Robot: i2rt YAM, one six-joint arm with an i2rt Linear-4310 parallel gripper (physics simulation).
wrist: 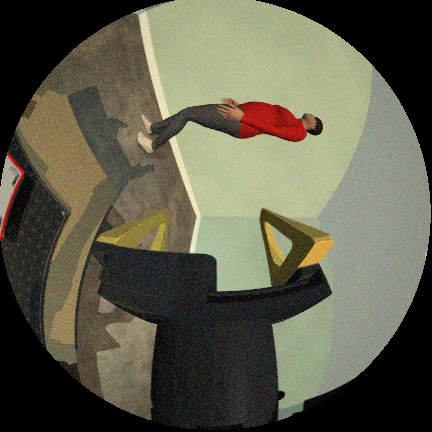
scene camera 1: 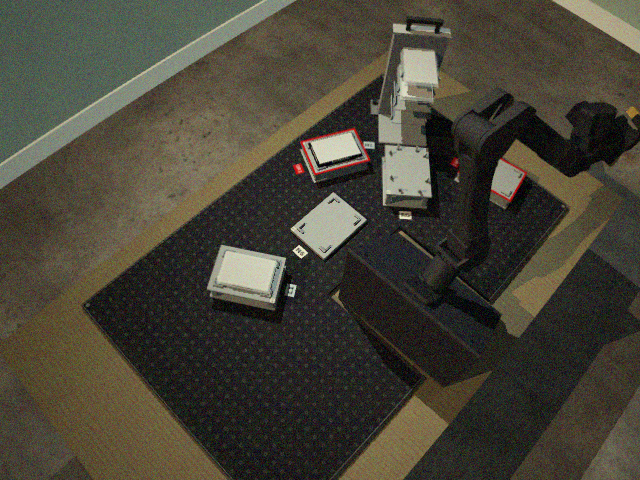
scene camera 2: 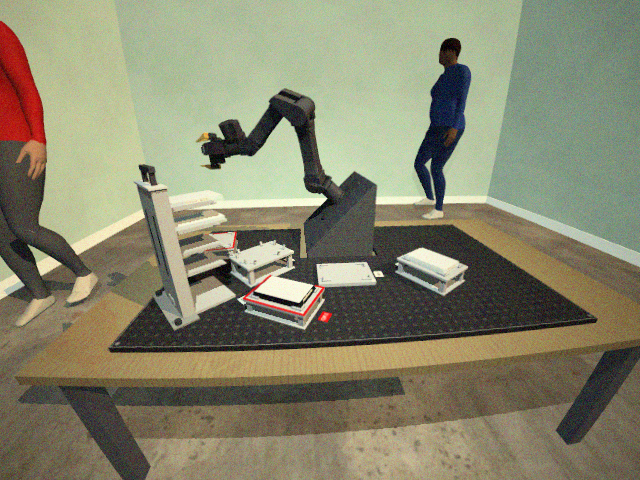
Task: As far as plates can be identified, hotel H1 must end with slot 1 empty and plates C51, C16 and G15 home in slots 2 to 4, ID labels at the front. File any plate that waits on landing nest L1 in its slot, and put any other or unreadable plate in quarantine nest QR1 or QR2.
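Places are measured from the arm's base along level axes (x back, y right, z up), in metres.
Pixels of known places: gripper, fingertip midpoint: (wrist: 214,212) (scene camera 1: 639,130) (scene camera 2: 198,153); arm's base at its link origin: (scene camera 1: 428,287) (scene camera 2: 340,199).
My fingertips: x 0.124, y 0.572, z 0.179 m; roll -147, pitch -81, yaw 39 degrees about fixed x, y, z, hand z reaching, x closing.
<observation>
For each thing: its middle in the pictures, then the offset to it from my fingertips.
- Hotel H1 at the middle of its body: (scene camera 2: 180,238) (scene camera 1: 412,80) dy -0.136, dx -0.535, dz -0.162 m
- white plate at the middle of its body: (scene camera 1: 246,271) (scene camera 2: 432,260) dy -0.803, dx -0.465, dz -0.279 m
- landing nest L1 at the middle of its body: (scene camera 1: 247,276) (scene camera 2: 430,268) dy -0.803, dx -0.465, dz -0.308 m
- white-topped plate with a black lower edge, body centre: (scene camera 2: 284,290) (scene camera 1: 335,149) dy -0.381, dx -0.578, dz -0.289 m
- red-rimmed quarantine nest at the middle of its body: (scene camera 2: 285,298) (scene camera 1: 334,154) dy -0.381, dx -0.578, dz -0.313 m
- red-rimmed nest at the middle of its body: (scene camera 1: 491,175) (scene camera 2: 219,245) dy -0.111, dx -0.227, dz -0.313 m
- raised nest with pegs, body centre: (scene camera 1: 406,174) (scene camera 2: 261,259) dy -0.296, dx -0.390, dz -0.298 m
- low nest with corner brackets, body centre: (scene camera 1: 329,224) (scene camera 2: 344,273) dy -0.548, dx -0.437, dz -0.327 m
My gripper (scene camera 2: 205,152) (wrist: 214,212) is open and empty, raised above table height behind the hotel in scene camera 2. Hotel H1 (scene camera 1: 400,28) (scene camera 2: 178,268) stands upright with several white levels; which slots hold plates and their IDs cannot be told. A white plate (scene camera 1: 247,271) (scene camera 2: 431,259) lies on landing nest L1 (scene camera 1: 214,285) (scene camera 2: 439,285). A white-topped plate with a black lower edge (scene camera 1: 336,147) (scene camera 2: 284,289) lies on a red-rimmed quarantine nest (scene camera 1: 323,171) (scene camera 2: 279,314). The other red-rimmed nest (scene camera 1: 509,179) (scene camera 2: 225,240) (wrist: 9,187) shows a bare top, partly hidden by the arm in scene camera 1.
A raised nest with pegs (scene camera 1: 406,170) (scene camera 2: 263,254) stands beside the hotel. A low nest with corner brackets (scene camera 1: 328,225) (scene camera 2: 345,273) lies near the arm's wedge base (scene camera 1: 408,320) (scene camera 2: 348,222). Two people stand beyond the table, one in red (wrist: 272,120), one in blue (scene camera 2: 450,98).
</observation>
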